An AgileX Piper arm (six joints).
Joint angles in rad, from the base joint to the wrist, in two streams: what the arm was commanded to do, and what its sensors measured. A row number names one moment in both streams.
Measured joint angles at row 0:
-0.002 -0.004 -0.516 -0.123 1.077 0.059
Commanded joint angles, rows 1 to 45:
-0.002 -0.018 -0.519 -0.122 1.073 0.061
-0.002 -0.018 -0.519 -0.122 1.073 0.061
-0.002 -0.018 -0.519 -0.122 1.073 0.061
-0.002 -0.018 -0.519 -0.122 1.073 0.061
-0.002 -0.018 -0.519 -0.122 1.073 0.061
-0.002 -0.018 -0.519 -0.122 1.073 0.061
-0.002 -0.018 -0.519 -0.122 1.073 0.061
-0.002 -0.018 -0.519 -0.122 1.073 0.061
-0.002 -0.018 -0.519 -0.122 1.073 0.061
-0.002 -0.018 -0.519 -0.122 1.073 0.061
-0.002 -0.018 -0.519 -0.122 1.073 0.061
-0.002 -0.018 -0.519 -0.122 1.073 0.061
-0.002 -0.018 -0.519 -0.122 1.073 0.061
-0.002 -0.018 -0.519 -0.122 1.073 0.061
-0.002 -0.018 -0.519 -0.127 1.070 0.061
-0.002 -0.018 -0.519 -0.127 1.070 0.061
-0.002 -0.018 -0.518 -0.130 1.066 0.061
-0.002 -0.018 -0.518 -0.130 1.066 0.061
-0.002 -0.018 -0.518 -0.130 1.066 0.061
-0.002 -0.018 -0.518 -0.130 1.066 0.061
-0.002 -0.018 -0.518 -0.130 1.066 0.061
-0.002 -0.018 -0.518 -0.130 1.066 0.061
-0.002 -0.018 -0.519 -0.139 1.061 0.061
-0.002 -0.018 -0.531 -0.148 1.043 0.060
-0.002 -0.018 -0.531 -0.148 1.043 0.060
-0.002 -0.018 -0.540 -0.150 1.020 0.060
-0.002 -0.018 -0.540 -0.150 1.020 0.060
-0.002 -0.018 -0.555 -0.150 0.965 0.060
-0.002 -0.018 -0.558 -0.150 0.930 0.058
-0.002 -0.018 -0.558 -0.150 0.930 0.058
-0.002 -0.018 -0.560 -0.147 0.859 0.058
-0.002 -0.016 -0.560 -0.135 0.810 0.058
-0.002 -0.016 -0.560 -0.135 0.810 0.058
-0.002 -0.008 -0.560 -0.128 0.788 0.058
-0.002 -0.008 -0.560 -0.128 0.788 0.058
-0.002 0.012 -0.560 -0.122 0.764 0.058
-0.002 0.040 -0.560 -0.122 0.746 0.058
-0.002 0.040 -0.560 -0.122 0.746 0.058
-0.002 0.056 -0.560 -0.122 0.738 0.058
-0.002 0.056 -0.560 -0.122 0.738 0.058
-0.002 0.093 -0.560 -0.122 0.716 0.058
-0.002 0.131 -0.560 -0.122 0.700 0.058
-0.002 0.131 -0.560 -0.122 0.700 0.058
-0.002 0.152 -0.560 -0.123 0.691 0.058
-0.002 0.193 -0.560 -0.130 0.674 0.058
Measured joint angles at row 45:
-0.002 0.147 -0.555 -0.123 0.714 0.059
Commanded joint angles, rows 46 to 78:
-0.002 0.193 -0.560 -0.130 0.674 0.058
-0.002 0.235 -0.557 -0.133 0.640 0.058
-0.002 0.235 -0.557 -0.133 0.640 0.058
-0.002 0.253 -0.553 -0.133 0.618 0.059
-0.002 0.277 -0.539 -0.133 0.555 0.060
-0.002 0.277 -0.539 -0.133 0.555 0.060
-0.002 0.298 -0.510 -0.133 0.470 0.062
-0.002 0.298 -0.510 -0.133 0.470 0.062
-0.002 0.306 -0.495 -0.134 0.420 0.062
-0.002 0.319 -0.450 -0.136 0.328 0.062
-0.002 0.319 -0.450 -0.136 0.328 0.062
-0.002 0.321 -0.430 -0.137 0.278 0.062
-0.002 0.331 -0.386 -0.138 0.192 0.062
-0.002 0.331 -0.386 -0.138 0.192 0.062
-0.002 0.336 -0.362 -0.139 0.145 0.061
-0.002 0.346 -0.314 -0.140 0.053 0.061
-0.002 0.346 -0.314 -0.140 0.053 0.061
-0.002 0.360 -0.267 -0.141 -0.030 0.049
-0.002 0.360 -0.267 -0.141 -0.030 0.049
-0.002 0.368 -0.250 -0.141 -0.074 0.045
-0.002 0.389 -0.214 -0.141 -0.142 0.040
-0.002 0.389 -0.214 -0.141 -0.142 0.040
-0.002 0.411 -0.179 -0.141 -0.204 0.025
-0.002 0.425 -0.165 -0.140 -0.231 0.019
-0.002 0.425 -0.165 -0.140 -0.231 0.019
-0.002 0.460 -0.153 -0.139 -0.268 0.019
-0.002 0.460 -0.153 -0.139 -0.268 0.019
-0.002 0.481 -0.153 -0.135 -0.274 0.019
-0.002 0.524 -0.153 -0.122 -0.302 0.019
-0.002 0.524 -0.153 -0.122 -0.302 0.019
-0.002 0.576 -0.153 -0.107 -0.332 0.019
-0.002 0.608 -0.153 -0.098 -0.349 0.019
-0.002 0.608 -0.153 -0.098 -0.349 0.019
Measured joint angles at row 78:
-0.002 0.545 -0.155 -0.118 -0.289 0.025
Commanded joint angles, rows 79 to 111:
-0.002 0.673 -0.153 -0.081 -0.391 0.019
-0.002 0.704 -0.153 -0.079 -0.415 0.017
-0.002 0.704 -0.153 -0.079 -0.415 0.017
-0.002 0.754 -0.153 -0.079 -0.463 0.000
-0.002 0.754 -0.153 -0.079 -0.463 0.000
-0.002 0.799 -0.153 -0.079 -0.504 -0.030
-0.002 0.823 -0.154 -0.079 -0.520 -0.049
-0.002 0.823 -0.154 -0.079 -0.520 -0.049
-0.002 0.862 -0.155 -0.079 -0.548 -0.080
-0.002 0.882 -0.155 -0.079 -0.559 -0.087
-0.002 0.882 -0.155 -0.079 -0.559 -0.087
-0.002 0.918 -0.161 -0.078 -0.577 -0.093
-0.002 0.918 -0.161 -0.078 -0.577 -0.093
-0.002 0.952 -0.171 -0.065 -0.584 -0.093
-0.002 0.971 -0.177 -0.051 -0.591 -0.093
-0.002 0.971 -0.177 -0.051 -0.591 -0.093
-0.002 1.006 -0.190 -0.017 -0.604 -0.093
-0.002 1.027 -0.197 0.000 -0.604 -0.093
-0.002 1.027 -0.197 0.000 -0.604 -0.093
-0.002 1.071 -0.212 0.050 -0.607 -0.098
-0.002 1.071 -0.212 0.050 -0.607 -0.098
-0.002 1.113 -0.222 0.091 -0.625 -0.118
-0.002 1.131 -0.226 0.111 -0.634 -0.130
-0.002 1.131 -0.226 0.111 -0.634 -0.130
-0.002 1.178 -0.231 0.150 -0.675 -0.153
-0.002 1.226 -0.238 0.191 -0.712 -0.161
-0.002 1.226 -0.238 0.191 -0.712 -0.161
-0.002 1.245 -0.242 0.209 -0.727 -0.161
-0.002 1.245 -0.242 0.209 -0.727 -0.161
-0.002 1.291 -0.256 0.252 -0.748 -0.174
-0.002 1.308 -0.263 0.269 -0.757 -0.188
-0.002 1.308 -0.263 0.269 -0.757 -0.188
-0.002 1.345 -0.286 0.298 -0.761 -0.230
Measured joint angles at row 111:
-0.002 1.304 -0.254 0.251 -0.726 -0.177
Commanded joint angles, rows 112 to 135:
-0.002 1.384 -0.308 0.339 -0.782 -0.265
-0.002 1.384 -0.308 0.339 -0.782 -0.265
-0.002 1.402 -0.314 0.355 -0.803 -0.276
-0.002 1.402 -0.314 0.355 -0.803 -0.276
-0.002 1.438 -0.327 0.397 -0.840 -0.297
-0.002 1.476 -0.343 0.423 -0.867 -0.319
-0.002 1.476 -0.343 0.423 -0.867 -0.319
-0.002 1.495 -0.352 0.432 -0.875 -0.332
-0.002 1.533 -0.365 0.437 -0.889 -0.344
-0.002 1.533 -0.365 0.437 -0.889 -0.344
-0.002 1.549 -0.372 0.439 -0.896 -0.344
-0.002 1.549 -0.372 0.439 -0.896 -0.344
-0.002 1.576 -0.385 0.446 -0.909 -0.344
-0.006 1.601 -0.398 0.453 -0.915 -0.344
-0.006 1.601 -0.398 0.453 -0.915 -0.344
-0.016 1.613 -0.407 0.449 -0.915 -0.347
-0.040 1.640 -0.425 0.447 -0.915 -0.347
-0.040 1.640 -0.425 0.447 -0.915 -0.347
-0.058 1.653 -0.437 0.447 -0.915 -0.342
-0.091 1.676 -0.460 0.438 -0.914 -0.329
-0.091 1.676 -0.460 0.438 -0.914 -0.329
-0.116 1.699 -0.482 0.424 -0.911 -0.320
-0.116 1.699 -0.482 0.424 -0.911 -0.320
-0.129 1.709 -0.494 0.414 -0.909 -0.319
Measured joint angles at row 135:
-0.096 1.687 -0.461 0.443 -0.900 -0.329
